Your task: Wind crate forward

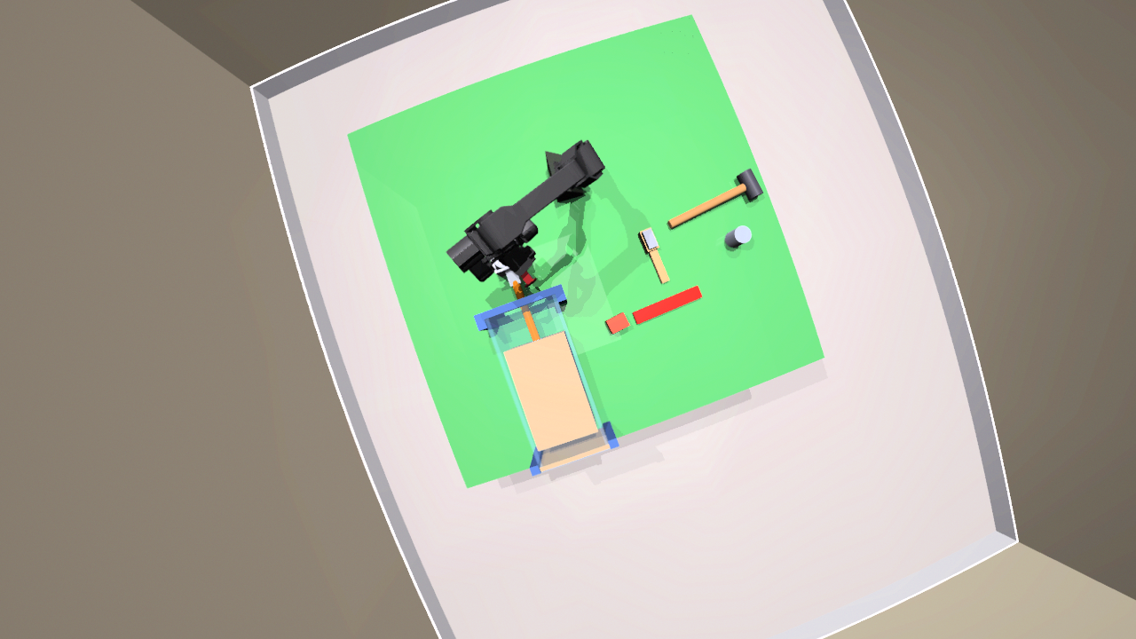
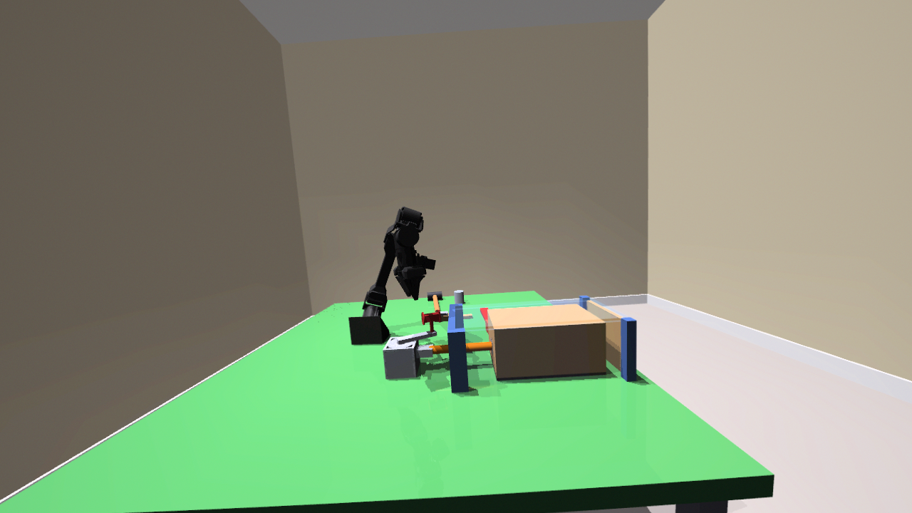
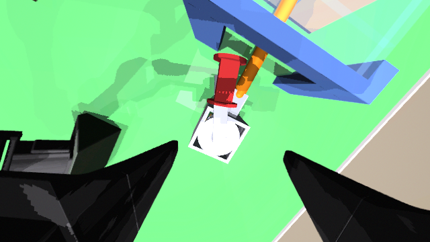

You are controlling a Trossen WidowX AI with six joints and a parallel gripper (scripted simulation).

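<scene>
Now: the red knob 5 cm ahead of my gripper tip, 3 cm to the left of it and 9 cm below it. Round my gripper tip: blue steel frame: 12 cm ahead, 11 cm below; winch: 5 cm behind, 4 cm to the right, 19 cm below; winch handle: 1 cm ahead, 1 cm to the left, 12 cm below.
</scene>
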